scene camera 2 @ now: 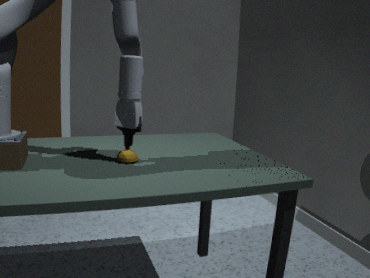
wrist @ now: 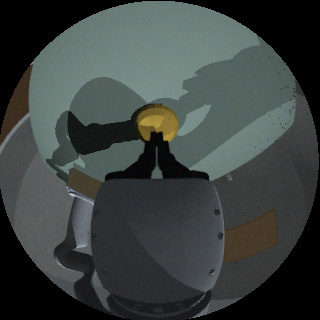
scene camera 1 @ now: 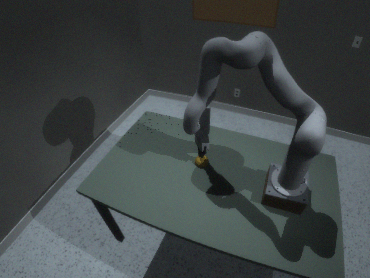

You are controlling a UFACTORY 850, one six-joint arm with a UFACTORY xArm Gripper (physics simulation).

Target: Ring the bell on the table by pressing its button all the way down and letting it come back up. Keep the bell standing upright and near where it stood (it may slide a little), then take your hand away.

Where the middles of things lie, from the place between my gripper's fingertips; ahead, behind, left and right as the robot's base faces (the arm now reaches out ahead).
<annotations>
Now: hand 3 cm above the yellow bell (wrist: 154, 117).
</annotations>
